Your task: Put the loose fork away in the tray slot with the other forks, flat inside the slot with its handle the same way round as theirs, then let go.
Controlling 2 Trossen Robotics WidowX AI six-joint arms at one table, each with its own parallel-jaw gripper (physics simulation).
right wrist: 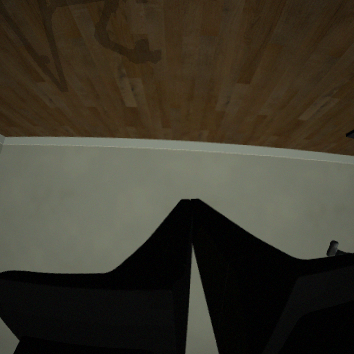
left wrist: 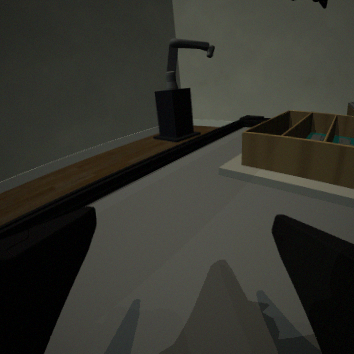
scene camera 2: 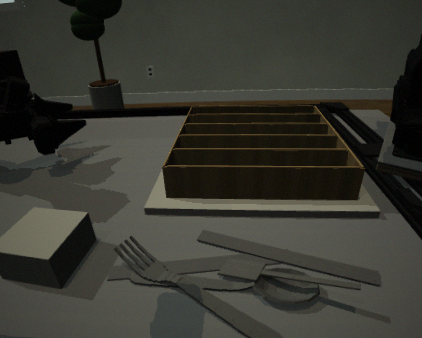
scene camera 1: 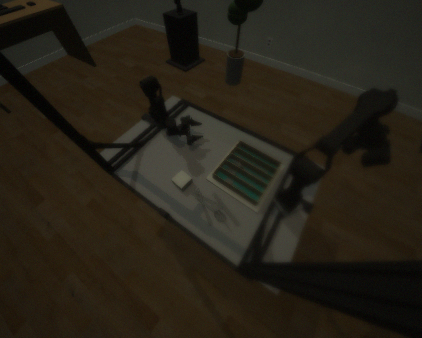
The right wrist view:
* right gripper
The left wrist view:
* left gripper
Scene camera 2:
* left gripper
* wooden tray
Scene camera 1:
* right gripper
